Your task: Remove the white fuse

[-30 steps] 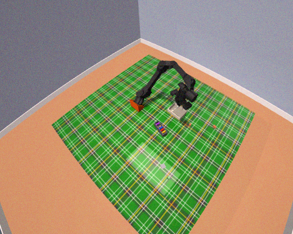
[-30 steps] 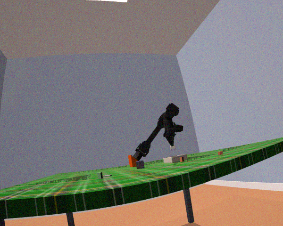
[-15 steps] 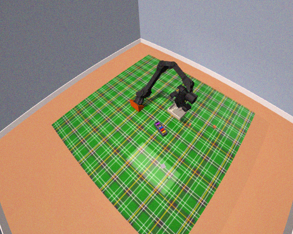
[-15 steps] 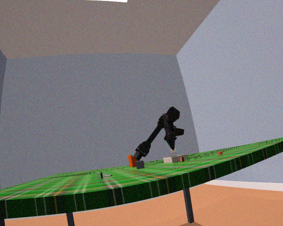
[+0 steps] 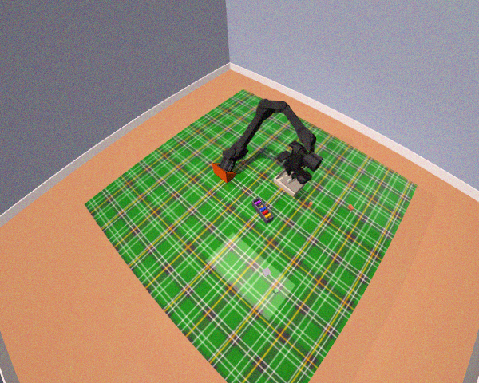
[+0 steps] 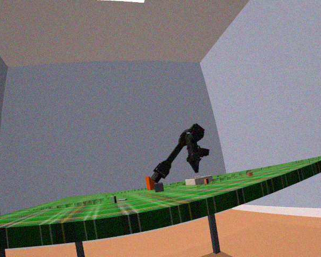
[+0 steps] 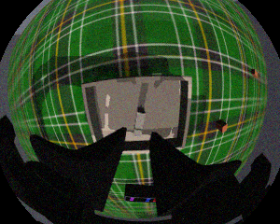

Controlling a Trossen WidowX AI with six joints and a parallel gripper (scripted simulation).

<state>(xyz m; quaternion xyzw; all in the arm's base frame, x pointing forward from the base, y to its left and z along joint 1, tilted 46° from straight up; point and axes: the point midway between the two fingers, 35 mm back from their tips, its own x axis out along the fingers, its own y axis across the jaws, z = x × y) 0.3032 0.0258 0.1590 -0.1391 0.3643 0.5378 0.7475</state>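
Now: gripper tip 3 cm above the white fuse. Round my gripper tip: grey piece (44 cm to the right, 13 cm ahead, 6 cm below); then green piece (49 cm to the right, 20 cm ahead, 5 cm below); then tray (5 cm below).
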